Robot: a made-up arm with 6 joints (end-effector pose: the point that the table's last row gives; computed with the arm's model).
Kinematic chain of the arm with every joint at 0, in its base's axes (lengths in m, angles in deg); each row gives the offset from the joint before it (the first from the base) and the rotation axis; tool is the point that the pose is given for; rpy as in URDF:
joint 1: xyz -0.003 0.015 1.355 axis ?
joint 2: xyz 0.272 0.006 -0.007 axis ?
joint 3: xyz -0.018 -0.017 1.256 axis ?
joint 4: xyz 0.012 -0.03 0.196 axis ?
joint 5: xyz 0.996 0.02 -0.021 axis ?
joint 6: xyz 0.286 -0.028 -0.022 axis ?
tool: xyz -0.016 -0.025 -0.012 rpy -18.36 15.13 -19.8
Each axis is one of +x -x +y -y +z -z.
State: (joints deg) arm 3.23 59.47 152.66 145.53 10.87 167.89
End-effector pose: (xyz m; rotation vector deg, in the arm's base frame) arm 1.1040 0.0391 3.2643 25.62 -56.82 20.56
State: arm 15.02 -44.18 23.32 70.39 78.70 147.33
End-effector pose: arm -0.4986 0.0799 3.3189 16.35 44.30 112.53
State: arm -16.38 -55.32 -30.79 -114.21 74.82 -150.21
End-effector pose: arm 0.0980 -0.2876 2.6129 -80.01 85.51 -69.63
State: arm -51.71 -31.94 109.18 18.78 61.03 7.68
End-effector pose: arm -0.9793 1.2371 2.8270 54.26 143.58 34.73
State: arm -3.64 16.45 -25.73 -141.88 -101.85 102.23
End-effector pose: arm 1.5999 0.0604 2.2203 32.29 -8.72 52.24
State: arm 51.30 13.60 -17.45 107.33 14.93 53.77
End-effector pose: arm 1.0858 1.3849 2.1016 -134.93 -106.62 28.76
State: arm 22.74 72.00 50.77 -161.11 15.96 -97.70
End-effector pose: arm 2.5277 1.0203 1.4660 -124.24 0.87 17.90
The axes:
joint 1: +z
joint 2: +y
joint 3: -y
joint 4: -x
joint 5: -y
joint 6: -x

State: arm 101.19 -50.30 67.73 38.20 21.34 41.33
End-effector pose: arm 0.3235 -1.4866 3.1271 53.41 -68.16 -36.23
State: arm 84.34 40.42 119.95 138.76 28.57 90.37
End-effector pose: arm 0.0661 1.1889 3.5617 70.02 70.91 132.87
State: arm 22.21 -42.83 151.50 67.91 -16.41 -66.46
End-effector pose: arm -1.5766 -0.8197 1.8034 76.86 -146.55 -12.60
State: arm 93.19 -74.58 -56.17 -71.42 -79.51 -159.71
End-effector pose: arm -0.2429 0.0044 2.1084 -11.67 -160.13 44.17
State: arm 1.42 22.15 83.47 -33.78 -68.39 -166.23
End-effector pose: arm 1.2679 0.1760 3.4646 153.57 71.42 27.74
